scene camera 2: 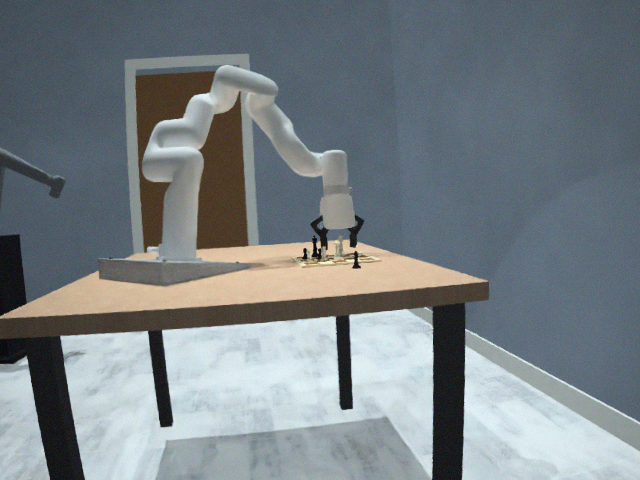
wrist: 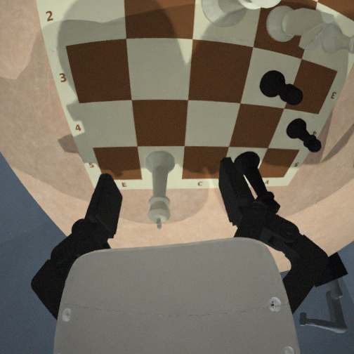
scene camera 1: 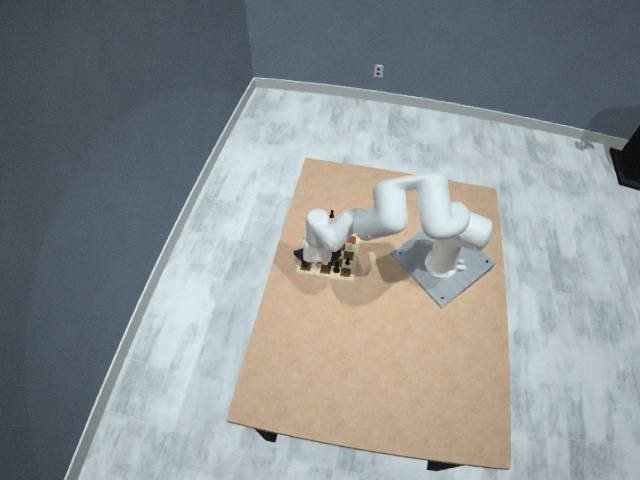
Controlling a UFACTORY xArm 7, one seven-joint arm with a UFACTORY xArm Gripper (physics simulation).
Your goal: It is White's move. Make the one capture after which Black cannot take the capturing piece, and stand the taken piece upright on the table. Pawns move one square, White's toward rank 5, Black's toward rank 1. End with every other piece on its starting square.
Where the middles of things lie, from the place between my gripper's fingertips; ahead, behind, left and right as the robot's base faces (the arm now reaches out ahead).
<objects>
Right now my hand is 70 mm past the tall black piece (wrist: 247, 162), 10 mm to the left of it and 10 mm below it. Round my hand: chessboard (scene camera 1: 346, 273) (80 mm to the right, 30 mm behind, 20 mm below).
</objects>
